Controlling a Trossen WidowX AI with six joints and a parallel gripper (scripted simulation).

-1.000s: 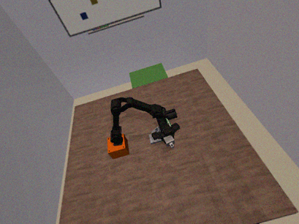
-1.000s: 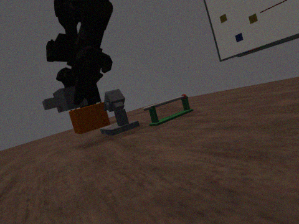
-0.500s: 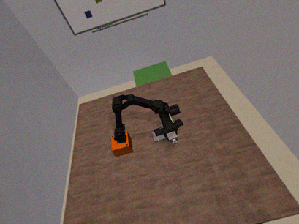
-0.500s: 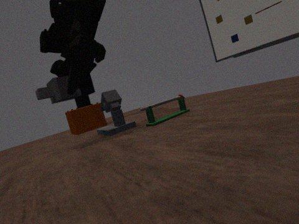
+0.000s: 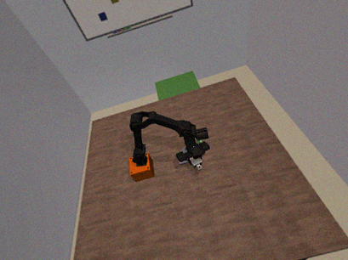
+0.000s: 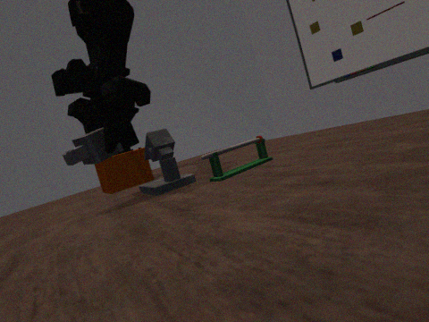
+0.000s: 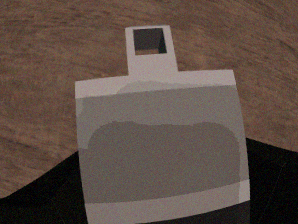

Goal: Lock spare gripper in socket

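Now: the grey mount 50 mm behind my gripper tip, 110 mm to the left of it and 40 mm below it. From my gripper tip the other things lie so: green rack: 30 mm ahead, 230 mm to the left, 70 mm below; spare gripper: 20 mm above.
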